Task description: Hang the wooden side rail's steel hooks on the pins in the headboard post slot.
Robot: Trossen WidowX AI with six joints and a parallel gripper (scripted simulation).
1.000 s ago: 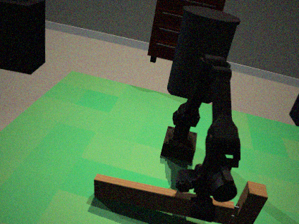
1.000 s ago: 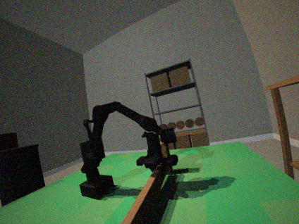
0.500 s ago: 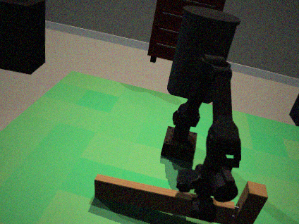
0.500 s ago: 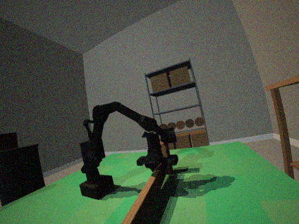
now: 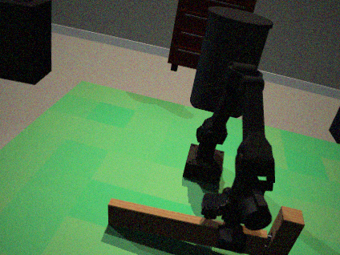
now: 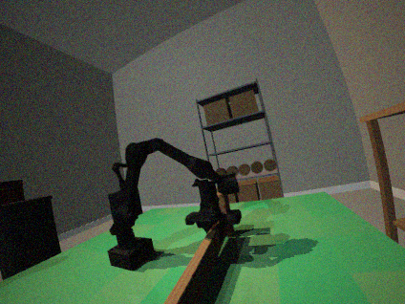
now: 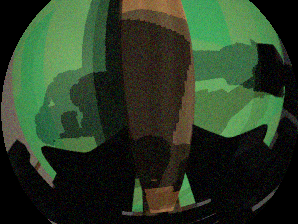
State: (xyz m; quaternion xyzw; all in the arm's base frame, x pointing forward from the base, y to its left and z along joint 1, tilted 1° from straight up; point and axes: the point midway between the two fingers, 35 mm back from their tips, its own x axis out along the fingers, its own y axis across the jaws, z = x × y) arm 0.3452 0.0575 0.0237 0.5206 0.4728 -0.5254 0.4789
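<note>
The headboard post is 130 mm to the left of my gripper tip, 40 mm above it and 10 mm ahead of it.
</note>
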